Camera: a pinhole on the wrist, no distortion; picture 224 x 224 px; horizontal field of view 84.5 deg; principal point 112.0 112.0 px. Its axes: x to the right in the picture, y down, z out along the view. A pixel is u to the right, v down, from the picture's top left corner.
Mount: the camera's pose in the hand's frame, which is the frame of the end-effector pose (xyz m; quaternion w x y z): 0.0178 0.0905 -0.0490 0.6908 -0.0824 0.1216 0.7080
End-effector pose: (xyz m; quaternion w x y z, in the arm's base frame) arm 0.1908 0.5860 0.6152 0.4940 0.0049 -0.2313 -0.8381
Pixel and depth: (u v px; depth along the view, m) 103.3 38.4 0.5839
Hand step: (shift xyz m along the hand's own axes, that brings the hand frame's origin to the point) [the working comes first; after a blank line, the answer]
In the camera's frame: -0.0412 -0.3485 0.5839

0.3970 0.2236 0.5011
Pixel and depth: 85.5 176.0 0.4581
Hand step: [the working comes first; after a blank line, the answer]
In the camera's frame: -0.0985 0.2378 0.4581

-0.1929 0.1234 0.4312
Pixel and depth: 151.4 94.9 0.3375
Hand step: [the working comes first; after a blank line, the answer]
In the camera's frame: 0.1078 -0.0468 0.3375

0.0784 0.2911 0.2405
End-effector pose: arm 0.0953 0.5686 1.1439 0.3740 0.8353 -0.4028 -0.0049
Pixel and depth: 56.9 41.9 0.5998
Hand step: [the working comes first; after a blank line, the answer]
In the camera's frame: -0.2680 -0.3410 0.5998

0.3975 0.0107 0.5813
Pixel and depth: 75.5 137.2 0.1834
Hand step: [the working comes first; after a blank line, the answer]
In the camera's frame: -0.0543 0.0375 0.1834

-0.0085 0.0903 0.1441
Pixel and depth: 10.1 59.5 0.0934
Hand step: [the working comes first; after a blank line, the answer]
In the camera's frame: -0.0772 -0.0398 0.0934

0.0648 0.0439 0.0600
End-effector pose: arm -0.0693 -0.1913 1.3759 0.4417 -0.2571 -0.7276 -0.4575
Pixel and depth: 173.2 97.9 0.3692
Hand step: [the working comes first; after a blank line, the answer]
In the camera's frame: 0.1832 -0.0422 0.3692

0.0730 0.3723 0.2496
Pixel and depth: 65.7 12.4 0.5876
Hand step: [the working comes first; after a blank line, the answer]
In the camera's frame: -0.2206 -0.4746 0.5876

0.5288 0.0548 0.5484
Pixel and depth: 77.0 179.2 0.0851
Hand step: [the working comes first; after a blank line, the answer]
In the camera's frame: -0.0242 0.0464 0.0851

-0.0234 0.0910 0.0420
